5 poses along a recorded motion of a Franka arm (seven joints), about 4.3 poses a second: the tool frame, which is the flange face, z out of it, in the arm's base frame.
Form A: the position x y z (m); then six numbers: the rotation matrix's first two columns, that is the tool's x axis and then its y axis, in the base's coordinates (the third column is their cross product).
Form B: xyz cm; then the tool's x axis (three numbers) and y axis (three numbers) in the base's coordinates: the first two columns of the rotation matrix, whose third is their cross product. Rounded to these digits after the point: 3 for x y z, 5 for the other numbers.
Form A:
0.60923 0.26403 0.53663 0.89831 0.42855 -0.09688 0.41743 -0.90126 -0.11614
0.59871 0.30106 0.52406 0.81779 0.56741 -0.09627 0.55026 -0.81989 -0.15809
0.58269 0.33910 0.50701 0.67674 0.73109 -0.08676 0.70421 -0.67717 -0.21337
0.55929 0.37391 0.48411 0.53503 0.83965 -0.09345 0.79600 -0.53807 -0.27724
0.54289 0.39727 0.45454 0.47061 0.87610 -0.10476 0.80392 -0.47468 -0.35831
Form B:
60.923 26.403 53.663 0.89831 0.42855 -0.09688 0.41743 -0.90126 -0.11614
59.871 30.106 52.406 0.81779 0.56741 -0.09627 0.55026 -0.81989 -0.15809
58.269 33.910 50.701 0.67674 0.73109 -0.08676 0.70421 -0.67717 -0.21337
55.929 37.391 48.411 0.53503 0.83965 -0.09345 0.79600 -0.53807 -0.27724
54.289 39.727 45.454 0.47061 0.87610 -0.10476 0.80392 -0.47468 -0.35831

